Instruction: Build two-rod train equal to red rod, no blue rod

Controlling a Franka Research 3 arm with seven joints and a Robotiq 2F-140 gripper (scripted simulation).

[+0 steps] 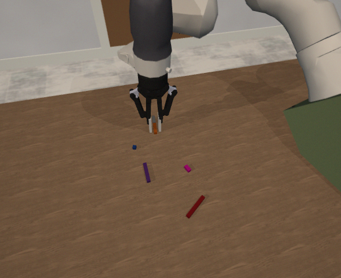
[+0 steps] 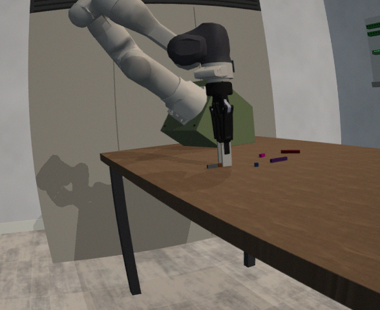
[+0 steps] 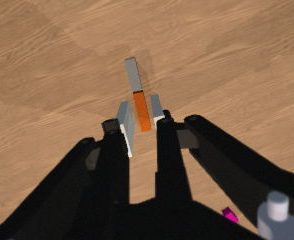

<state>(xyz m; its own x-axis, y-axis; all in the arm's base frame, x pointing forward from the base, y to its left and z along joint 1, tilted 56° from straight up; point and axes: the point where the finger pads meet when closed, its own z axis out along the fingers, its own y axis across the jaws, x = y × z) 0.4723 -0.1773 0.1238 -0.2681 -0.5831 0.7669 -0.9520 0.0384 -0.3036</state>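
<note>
Now: hand 3 cm above the orange rod. From my hand the other things lie so: grey rod 1 cm behind, 4 cm to the right, 3 cm below; then blue rod 9 cm ahead, 4 cm to the left, 3 cm below; then purple rod 8 cm ahead, 14 cm to the left, 3 cm below.
</note>
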